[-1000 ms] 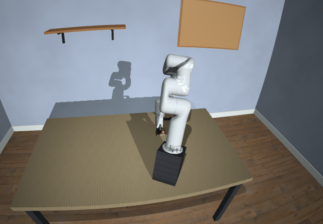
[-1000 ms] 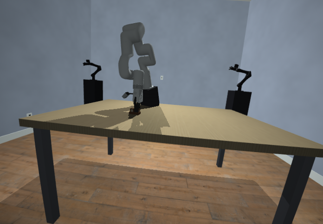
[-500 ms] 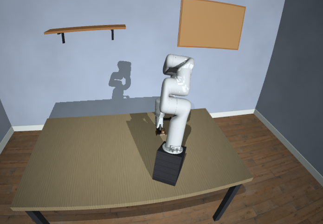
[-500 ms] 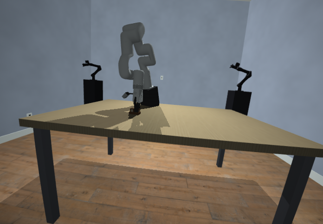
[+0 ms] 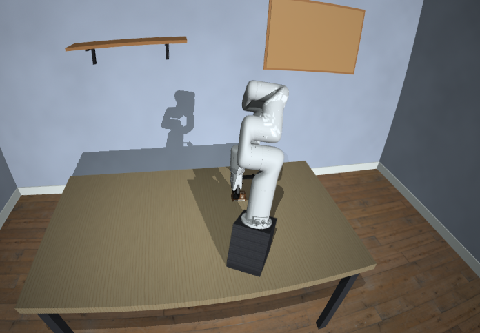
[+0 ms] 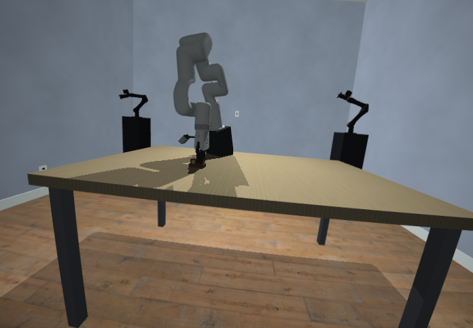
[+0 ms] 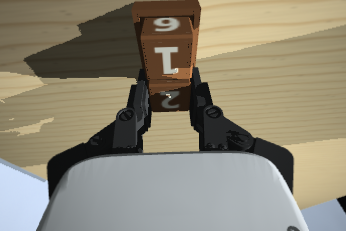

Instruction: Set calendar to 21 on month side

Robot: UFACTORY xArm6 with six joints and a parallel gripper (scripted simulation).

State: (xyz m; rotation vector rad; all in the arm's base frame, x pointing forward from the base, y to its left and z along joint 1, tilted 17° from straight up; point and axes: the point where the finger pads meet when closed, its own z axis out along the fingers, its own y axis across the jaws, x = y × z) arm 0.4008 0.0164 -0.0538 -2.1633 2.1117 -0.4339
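The brown wooden tray lies 30 mm below my hand and 20 mm to the right of it.
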